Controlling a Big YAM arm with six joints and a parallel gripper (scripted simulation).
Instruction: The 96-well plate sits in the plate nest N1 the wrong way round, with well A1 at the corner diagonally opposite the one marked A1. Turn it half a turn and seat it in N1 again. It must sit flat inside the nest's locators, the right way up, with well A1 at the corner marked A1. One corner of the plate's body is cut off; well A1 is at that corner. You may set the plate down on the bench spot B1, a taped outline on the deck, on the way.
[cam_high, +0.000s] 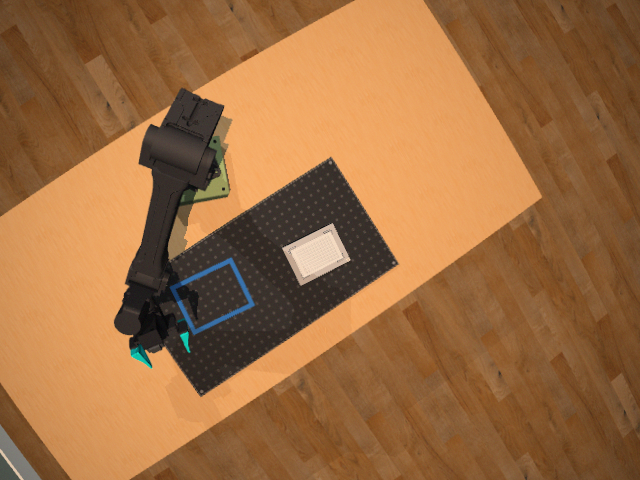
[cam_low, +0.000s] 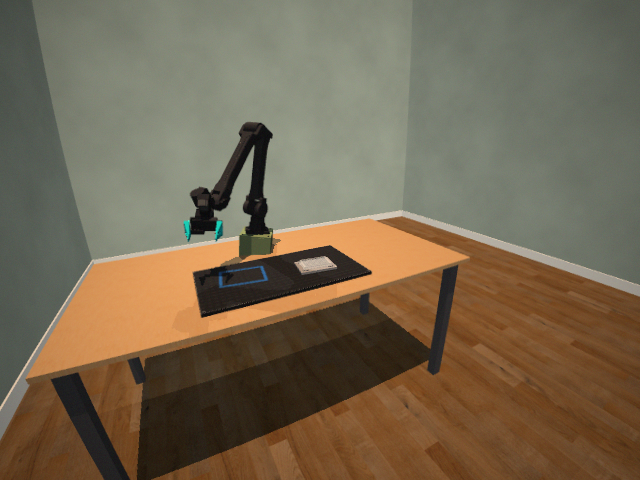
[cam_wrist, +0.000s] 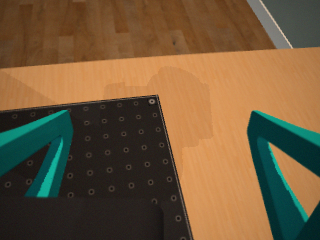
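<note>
Right now the 96-well plate is 450 mm to the left of my hand, 190 mm below it and 60 mm behind it. Round my hand: plate nest N1 (450 mm to the left, 200 mm below, 60 mm behind).
</note>
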